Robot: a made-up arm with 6 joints. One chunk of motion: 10 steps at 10 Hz.
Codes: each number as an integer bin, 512 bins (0 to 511) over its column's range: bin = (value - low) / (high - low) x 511, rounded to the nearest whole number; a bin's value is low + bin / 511 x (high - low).
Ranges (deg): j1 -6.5..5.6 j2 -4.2..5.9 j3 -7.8..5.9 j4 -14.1..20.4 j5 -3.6..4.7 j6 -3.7..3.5
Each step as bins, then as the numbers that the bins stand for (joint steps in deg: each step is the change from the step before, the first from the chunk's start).
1 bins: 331 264 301 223 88 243
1 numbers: 1.338 1.018 0.270 0.956 -2.171 -0.276
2 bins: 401 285 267 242 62 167
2 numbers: 2.995 1.433 -0.642 2.239 -2.593 -1.347
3 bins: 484 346 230 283 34 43
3 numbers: 4.961 2.639 -1.634 5.007 -3.048 -3.094
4 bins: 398 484 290 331 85 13
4 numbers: 2.924 5.366 -0.025 8.247 -2.219 -3.517
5 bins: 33 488 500 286 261 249
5 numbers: -5.719 5.445 5.605 5.209 0.639 -0.192
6 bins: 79 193 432 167 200 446
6 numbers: -4.629 -0.385 3.782 -2.825 -0.351 2.584
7 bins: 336 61 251 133 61 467
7 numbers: 1.456 -2.994 -1.071 -5.121 -2.609 2.880
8 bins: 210 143 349 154 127 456
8 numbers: -1.527 -1.374 1.557 -3.703 -1.537 2.725
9 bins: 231 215 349 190 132 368
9 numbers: -1.030 0.050 1.557 -1.272 -1.456 1.485
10 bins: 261 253 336 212 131 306
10 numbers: -0.320 0.801 1.208 0.213 -1.472 0.612
